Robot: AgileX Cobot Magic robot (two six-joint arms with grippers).
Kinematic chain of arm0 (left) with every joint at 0, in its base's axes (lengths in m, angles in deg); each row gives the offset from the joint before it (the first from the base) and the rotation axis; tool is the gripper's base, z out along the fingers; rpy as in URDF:
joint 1: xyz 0 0 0.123 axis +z
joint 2: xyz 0 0 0 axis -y
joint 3: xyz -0.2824 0 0.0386 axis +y
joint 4: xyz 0.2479 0 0.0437 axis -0.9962 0 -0.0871
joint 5: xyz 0 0 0 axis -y
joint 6: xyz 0.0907 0 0.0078 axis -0.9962 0 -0.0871
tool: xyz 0 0 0 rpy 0 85 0
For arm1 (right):
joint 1: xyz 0 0 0.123 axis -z
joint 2: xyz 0 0 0 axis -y
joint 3: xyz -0.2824 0 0.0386 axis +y
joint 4: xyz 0.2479 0 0.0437 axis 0.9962 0 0.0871
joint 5: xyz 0 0 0 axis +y
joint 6: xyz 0.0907 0 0.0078 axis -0.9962 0 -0.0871
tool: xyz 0 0 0 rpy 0 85 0
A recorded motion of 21 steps. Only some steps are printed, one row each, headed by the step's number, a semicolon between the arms.
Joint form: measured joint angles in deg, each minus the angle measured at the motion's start. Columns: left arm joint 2, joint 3, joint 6, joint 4, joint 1, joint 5; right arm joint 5, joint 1, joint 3, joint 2, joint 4, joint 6.
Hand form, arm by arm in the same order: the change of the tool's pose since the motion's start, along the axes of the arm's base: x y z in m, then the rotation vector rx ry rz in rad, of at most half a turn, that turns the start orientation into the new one. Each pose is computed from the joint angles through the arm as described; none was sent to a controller.
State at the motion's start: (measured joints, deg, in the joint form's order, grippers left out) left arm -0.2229 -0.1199 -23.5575 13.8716 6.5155 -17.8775; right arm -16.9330 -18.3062 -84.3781 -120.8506 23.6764 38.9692
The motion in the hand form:
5: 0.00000 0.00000 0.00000 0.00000 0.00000 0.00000; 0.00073 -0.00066 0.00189 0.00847 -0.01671 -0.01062
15: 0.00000 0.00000 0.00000 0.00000 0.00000 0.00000; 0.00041 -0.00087 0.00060 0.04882 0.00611 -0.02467
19: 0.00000 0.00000 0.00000 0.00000 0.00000 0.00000; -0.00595 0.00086 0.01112 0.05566 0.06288 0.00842
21: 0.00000 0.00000 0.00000 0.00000 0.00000 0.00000; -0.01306 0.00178 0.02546 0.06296 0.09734 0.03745
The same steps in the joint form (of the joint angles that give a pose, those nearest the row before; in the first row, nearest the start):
5: 0.00 0.00 0.00 0.00 0.00 0.00; -1.08 0.00 -0.08 0.00 0.46 0.00
15: 0.00 0.00 0.00 0.00 0.00 0.00; -0.33 0.00 -0.08 0.00 1.76 -1.39
19: 0.00 0.00 0.00 0.00 0.00 0.00; 5.28 0.00 -0.08 2.16 1.99 -1.40
21: 0.00 0.00 0.00 0.00 0.00 0.00; 9.88 0.00 -0.08 4.62 2.13 -1.39

